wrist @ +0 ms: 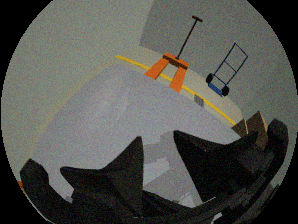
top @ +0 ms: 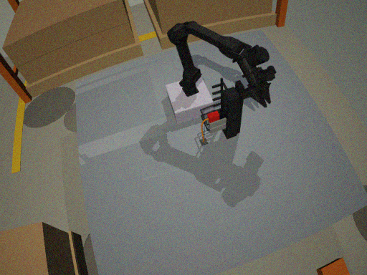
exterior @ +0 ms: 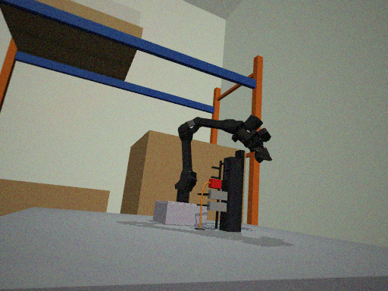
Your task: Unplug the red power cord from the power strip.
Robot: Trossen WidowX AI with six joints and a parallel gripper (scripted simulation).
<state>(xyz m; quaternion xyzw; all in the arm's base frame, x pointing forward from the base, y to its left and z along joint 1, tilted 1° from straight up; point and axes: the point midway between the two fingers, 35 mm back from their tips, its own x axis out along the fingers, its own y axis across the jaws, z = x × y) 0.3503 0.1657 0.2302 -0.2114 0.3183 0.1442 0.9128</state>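
Now: the red plug 13 cm behind my gripper tip, 16 cm to the right of it and 12 cm below it.
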